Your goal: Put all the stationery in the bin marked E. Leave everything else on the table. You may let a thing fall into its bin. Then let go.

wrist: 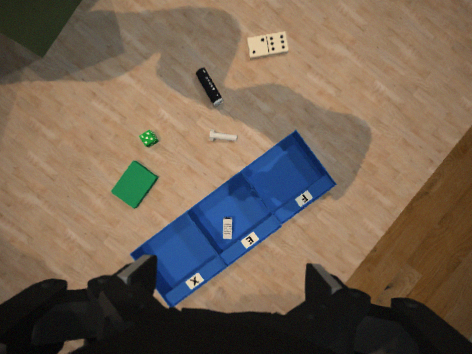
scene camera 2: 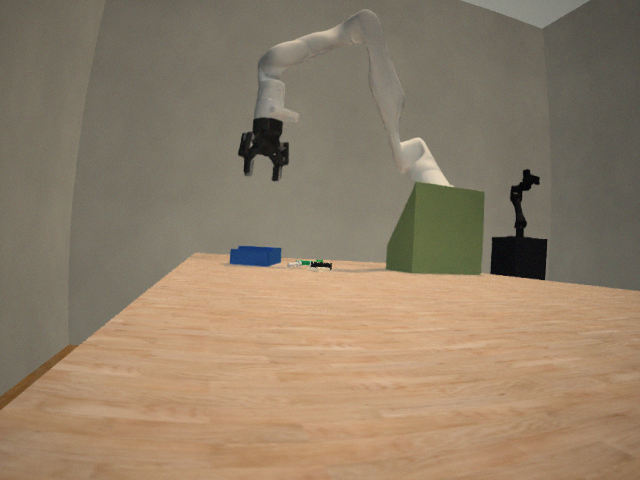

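Pixels of known places: gripper, fingertip midpoint: [wrist: 230, 276] [scene camera 2: 262, 178]; arm's base, origin of the base link: [scene camera 2: 448, 215].
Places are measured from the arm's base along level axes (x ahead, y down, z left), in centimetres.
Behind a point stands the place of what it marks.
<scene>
My gripper [scene camera 2: 262, 176] {x 47.3, y -6.0, z -7.0 cm} [wrist: 230, 276] {x 47.3, y -6.0, z -7.0 cm} is open and empty, high above the blue three-part tray [scene camera 2: 255, 256] {x 48.6, y 12.7, z 5.8 cm} [wrist: 172, 296] {x 47.3, y 11.2, z -18.9 cm}. A small silver-grey pencil sharpener [wrist: 227, 228] {x 47.4, y 12.5, z -8.4 cm} lies in the middle compartment, marked E [wrist: 217, 204] {x 44.5, y 14.0, z -7.1 cm}. The compartment marked X [wrist: 175, 250] {x 44.1, y 14.0, z -15.4 cm} is at the lower left in the wrist view. The one marked F [wrist: 290, 172] {x 49.2, y 14.0, z 2.3 cm} is at the upper right. Both look empty.
On the table [scene camera 2: 330, 361] {x 50.7, y 14.7, z 82.8 cm} [wrist: 420, 65] {x 53.5, y 14.7, z 24.1 cm}, beside the tray, lie a green block [wrist: 134, 184] {x 34.4, y 13.7, z -12.0 cm}, a green die [wrist: 148, 138] {x 32.2, y 13.1, z -6.0 cm}, a white bolt [wrist: 223, 136] {x 39.4, y 13.8, z 0.3 cm}, a black battery [wrist: 209, 86] {x 34.0, y 13.3, z 4.1 cm} and a domino [wrist: 268, 45] {x 36.4, y 14.0, z 13.2 cm}. A large green block [scene camera 2: 447, 229] {x 3.8, y 4.0, z 6.7 cm} [wrist: 37, 22] {x 14.0, y 11.3, z -3.5 cm} stands farther off.
</scene>
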